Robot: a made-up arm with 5 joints. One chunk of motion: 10 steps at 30 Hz.
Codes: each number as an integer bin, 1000 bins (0 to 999) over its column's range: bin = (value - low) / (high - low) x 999, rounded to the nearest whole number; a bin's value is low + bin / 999 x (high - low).
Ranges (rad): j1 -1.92..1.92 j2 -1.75..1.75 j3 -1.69..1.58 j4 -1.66..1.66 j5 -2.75..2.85
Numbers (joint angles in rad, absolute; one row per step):
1: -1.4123 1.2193 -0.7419 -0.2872 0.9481
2: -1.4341 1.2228 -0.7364 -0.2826 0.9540
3: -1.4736 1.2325 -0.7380 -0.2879 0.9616
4: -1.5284 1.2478 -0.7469 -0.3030 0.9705
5: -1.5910 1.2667 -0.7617 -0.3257 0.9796
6: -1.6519 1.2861 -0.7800 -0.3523 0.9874
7: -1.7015 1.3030 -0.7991 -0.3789 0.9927
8: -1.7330 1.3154 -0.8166 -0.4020 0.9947
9: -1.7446 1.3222 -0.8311 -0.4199 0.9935
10: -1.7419 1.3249 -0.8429 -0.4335 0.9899
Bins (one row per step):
1: 132 848 290 413 660
2: 126 849 291 414 661
3: 116 851 291 413 662
4: 102 856 288 408 664
5: 86 861 284 401 665
6: 70 867 278 393 667
7: 57 871 272 385 668
8: 49 875 267 379 668
9: 46 877 262 373 668
10: 46 878 259 369 667

